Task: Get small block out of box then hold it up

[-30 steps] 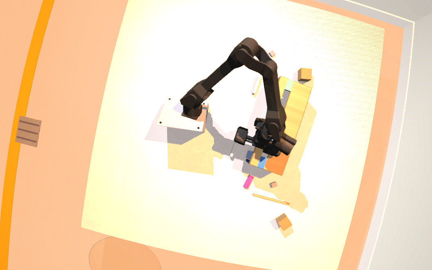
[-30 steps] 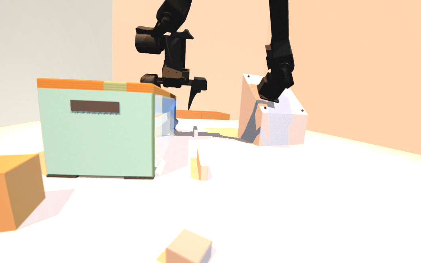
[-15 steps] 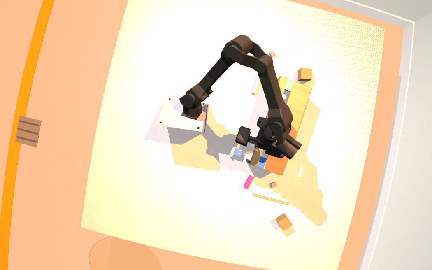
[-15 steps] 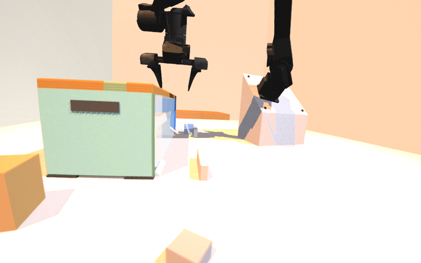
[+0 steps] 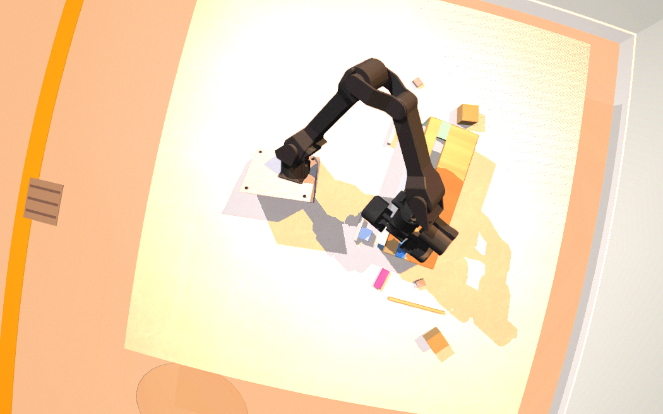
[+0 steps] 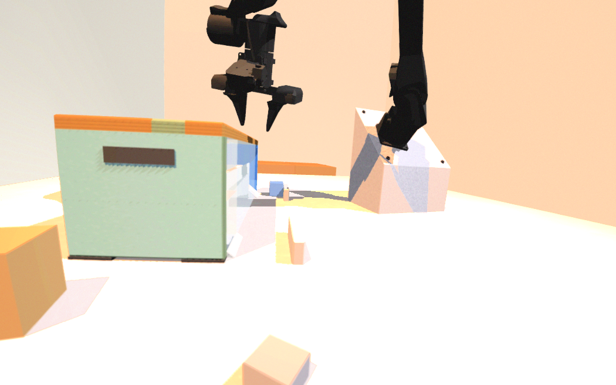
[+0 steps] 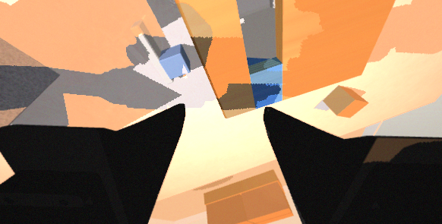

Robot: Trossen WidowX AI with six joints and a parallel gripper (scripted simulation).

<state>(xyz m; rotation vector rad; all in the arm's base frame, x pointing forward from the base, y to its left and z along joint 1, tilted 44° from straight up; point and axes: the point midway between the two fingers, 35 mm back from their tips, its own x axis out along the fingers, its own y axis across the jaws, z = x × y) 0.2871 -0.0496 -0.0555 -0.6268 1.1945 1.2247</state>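
The blue block is 50 mm behind my gripper tip, 10 mm to the right of it and 140 mm below it. Also, from my gripper tip: thin orange stick 160 mm ahead, 180 mm to the right, 150 mm below; then pink block 30 mm ahead, 130 mm to the right, 150 mm below; then box 40 mm ahead, 150 mm to the left, 90 mm below.
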